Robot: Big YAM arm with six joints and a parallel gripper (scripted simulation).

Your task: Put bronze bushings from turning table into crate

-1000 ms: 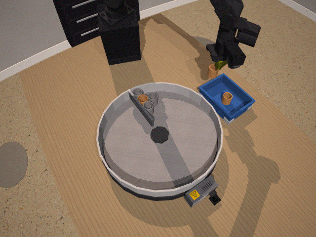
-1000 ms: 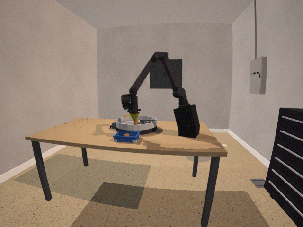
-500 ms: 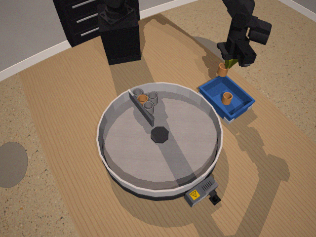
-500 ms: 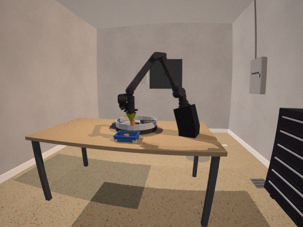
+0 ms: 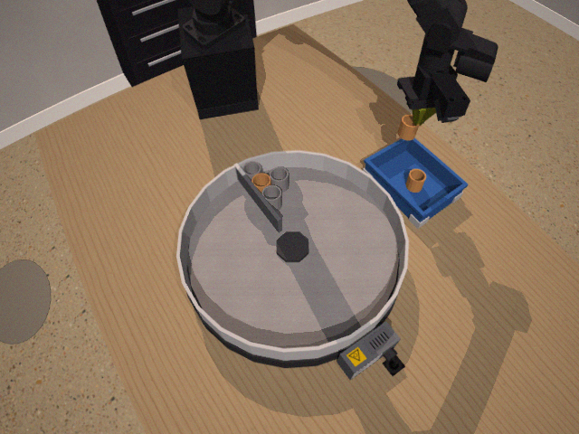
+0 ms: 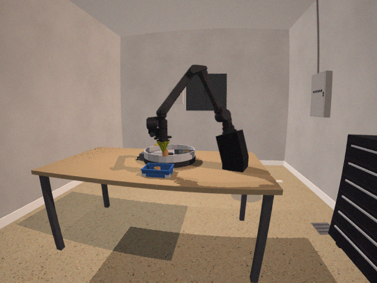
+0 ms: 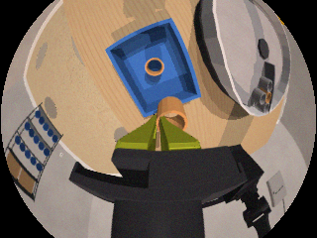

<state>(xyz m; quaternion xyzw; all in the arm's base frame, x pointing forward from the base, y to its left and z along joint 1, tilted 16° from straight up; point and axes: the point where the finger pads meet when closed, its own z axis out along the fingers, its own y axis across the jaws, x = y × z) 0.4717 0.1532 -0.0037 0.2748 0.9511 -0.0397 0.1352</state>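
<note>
Now: the crate 14 cm below my hand, 4 cm ahead of it and 2 cm to the right of it. The rest, counted from my hand: grey turning table (35 cm to the right, 11 cm below, 2 cm behind).
</note>
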